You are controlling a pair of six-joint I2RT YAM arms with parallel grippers.
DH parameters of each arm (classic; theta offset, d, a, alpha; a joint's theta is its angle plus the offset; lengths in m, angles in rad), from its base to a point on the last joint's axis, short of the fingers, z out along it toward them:
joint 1: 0 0.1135 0.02 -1.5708
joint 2: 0 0 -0.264 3.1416
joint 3: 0.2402 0 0.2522 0
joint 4: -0.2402 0 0.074 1.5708
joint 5: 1.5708 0 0 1.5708
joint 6: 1.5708 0.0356 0 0
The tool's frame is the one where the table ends.
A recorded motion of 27 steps. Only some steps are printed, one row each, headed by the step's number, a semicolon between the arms.
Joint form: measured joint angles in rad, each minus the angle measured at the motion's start. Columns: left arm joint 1, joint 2, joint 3, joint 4, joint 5, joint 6; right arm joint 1, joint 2, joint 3, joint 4, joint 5, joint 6.
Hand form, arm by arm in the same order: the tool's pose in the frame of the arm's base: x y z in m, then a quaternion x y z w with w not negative. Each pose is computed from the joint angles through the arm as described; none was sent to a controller.
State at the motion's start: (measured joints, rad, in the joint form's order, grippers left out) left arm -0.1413 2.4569 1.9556 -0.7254 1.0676 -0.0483; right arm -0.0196 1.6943 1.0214 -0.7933 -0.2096 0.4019
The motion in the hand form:
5: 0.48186 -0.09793 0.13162 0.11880 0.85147 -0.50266 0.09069; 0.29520 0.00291 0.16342 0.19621 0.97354 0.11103 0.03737
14: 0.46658 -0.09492 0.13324 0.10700 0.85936 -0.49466 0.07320; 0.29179 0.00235 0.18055 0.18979 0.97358 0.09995 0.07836
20: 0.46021 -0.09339 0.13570 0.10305 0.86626 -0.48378 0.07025; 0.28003 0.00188 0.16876 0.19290 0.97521 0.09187 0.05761
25: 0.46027 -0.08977 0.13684 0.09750 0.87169 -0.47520 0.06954; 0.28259 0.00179 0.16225 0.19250 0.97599 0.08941 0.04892
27: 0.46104 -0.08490 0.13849 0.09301 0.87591 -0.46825 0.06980; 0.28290 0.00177 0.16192 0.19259 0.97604 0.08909 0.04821
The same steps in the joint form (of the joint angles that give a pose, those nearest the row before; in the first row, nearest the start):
5: 0.0034 -0.0301 -0.0401 -0.0202 -0.0237 0.0061; 0.0050 0.0008 0.0088 0.0034 0.0050 -0.0069
14: 0.0046 -0.0843 -0.1239 -0.0355 -0.0420 0.0073; 0.0073 -0.0664 0.0038 0.0175 0.0416 -0.0130
20: 0.0049 -0.1121 -0.1591 -0.0393 -0.0671 0.0072; 0.0061 -0.0759 -0.0530 0.0206 0.0500 -0.0130
25: 0.0118 -0.1145 -0.1553 -0.0542 -0.0862 0.0080; 0.0061 -0.0488 -0.0511 0.0275 0.0515 -0.0156
27: 0.0217 -0.1144 -0.1457 -0.0740 -0.1007 0.0145; 0.0061 -0.0465 -0.0500 0.0271 0.0519 -0.0156

